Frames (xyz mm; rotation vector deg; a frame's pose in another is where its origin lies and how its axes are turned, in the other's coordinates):
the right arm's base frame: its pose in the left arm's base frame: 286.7 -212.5 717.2 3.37 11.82 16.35
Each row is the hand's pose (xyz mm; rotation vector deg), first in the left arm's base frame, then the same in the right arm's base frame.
Working: the left arm's base frame: its pose in the right arm's base frame: -69.6 219.8 -767.2 -3.37 -11.82 -16.35

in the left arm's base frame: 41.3 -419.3 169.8 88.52 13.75 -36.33
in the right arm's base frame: -183.4 -178.5 -580.6 90.98 -8.99 -39.59
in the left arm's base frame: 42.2 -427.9 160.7 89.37 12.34 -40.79
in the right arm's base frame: -183.2 -187.8 -589.1 92.34 -10.51 -43.77
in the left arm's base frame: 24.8 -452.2 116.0 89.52 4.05 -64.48
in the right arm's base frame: -197.8 -210.2 -635.8 95.22 -18.91 -66.81
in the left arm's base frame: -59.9 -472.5 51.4 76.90 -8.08 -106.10
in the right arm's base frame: -270.6 -212.1 -716.1 87.82 -29.46 -109.91
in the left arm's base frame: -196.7 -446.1 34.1 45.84 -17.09 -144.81
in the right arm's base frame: -388.1 -150.9 -762.5 60.90 -33.81 -153.75
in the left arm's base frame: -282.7 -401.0 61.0 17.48 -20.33 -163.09
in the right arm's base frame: -461.2 -81.8 -755.6 -32.40 31.36 171.62
